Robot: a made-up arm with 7 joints. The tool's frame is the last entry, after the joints.
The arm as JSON. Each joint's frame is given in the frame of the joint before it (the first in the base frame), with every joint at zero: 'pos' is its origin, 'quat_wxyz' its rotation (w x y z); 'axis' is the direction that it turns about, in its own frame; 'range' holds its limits. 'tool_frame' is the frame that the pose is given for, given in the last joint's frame.
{
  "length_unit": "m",
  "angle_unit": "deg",
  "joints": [
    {
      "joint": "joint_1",
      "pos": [
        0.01,
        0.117,
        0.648
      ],
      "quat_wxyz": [
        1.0,
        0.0,
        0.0,
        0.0
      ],
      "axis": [
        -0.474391,
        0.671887,
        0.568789
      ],
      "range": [
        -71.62,
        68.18
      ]
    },
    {
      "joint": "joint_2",
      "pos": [
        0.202,
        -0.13,
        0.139
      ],
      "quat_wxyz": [
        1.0,
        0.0,
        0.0,
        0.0
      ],
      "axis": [
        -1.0,
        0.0,
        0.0
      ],
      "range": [
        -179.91,
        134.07
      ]
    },
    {
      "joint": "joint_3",
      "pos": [
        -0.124,
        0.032,
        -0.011
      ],
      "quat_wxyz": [
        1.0,
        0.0,
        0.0,
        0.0
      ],
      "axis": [
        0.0,
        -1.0,
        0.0
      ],
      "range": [
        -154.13,
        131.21
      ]
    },
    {
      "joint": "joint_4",
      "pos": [
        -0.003,
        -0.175,
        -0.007
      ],
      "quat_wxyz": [
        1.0,
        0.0,
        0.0,
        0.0
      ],
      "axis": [
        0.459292,
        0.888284,
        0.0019
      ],
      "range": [
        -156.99,
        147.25
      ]
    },
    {
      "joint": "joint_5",
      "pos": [
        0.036,
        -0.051,
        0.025
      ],
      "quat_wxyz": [
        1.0,
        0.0,
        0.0,
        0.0
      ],
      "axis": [
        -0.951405,
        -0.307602,
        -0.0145
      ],
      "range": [
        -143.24,
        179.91
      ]
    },
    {
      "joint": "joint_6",
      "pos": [
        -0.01,
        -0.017,
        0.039
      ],
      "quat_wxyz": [
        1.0,
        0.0,
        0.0,
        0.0
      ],
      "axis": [
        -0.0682,
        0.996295,
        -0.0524
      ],
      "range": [
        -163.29,
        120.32
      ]
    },
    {
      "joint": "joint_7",
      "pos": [
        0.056,
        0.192,
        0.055
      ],
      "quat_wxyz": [
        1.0,
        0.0,
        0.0,
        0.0
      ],
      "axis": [
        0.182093,
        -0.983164,
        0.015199
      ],
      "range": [
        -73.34,
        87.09
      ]
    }
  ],
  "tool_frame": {
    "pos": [
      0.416,
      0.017,
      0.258
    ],
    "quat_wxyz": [
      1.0,
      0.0,
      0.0,
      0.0
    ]
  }
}
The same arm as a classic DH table. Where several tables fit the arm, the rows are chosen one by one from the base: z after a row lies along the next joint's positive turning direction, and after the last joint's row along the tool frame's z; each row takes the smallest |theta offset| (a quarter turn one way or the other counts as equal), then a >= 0, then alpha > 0; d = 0 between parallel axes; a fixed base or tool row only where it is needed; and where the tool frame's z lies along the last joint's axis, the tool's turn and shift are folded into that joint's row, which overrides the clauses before.
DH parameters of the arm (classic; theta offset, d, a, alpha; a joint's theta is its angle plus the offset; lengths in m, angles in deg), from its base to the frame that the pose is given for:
base (fixed): 35.22 0.5859 0.0757 -55.33
joint_1: 68.12 0.0985 -0.1901 -61.68
joint_2: 40.25 -0.0729 0.0110 -90.00
joint_3: 0.24 0.1371 0.0070 -152.66
joint_4: -0.86 -0.0917 -0.0240 -135.25
joint_5: 2.62 -0.0690 -0.0384 103.93
joint_6: 19.45 0.5468 -0.0828 173.09
joint_7: -71.93 0.4399 -0.4121 89.13
tool (fixed): 169.51 0.2571 0.0000 0.00
Joint limits (deg, base to tool): -71.62..68.18 -179.91..134.07 -154.13..131.21 -156.99..147.25 -143.24..179.91 -163.29..120.32 -73.34..87.09

